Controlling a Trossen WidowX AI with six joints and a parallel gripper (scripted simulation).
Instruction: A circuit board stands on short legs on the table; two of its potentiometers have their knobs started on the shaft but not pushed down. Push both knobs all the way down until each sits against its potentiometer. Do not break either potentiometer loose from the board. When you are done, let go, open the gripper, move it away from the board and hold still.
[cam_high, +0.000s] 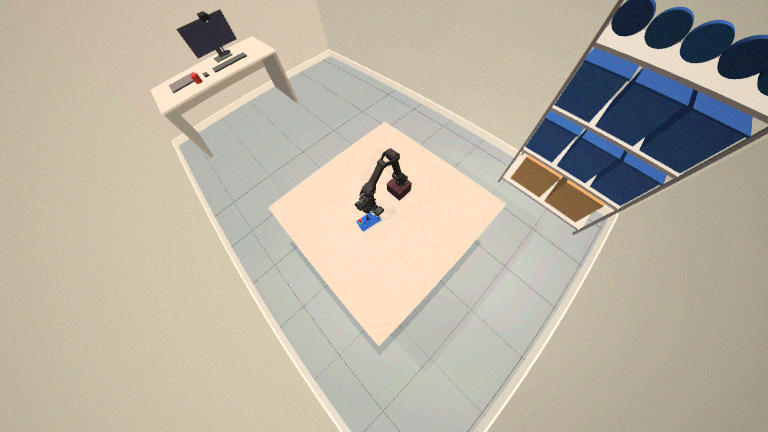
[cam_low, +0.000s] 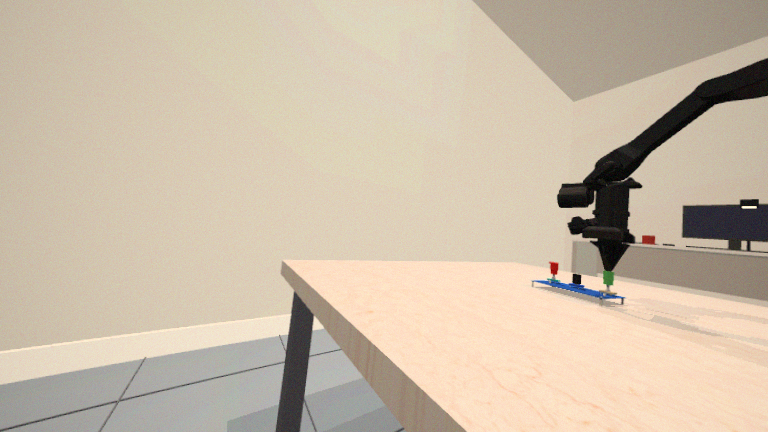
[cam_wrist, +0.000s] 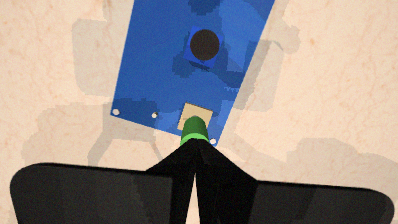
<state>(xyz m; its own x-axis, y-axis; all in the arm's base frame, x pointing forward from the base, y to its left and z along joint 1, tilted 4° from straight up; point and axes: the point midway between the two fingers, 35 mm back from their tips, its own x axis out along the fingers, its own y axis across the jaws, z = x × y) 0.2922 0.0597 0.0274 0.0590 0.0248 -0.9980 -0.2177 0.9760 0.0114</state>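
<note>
My gripper tip is now 2 cm above the green knob. Also, from my gripper tip: red knob (11 cm ahead, 1 cm to the left, 1 cm below).
</note>
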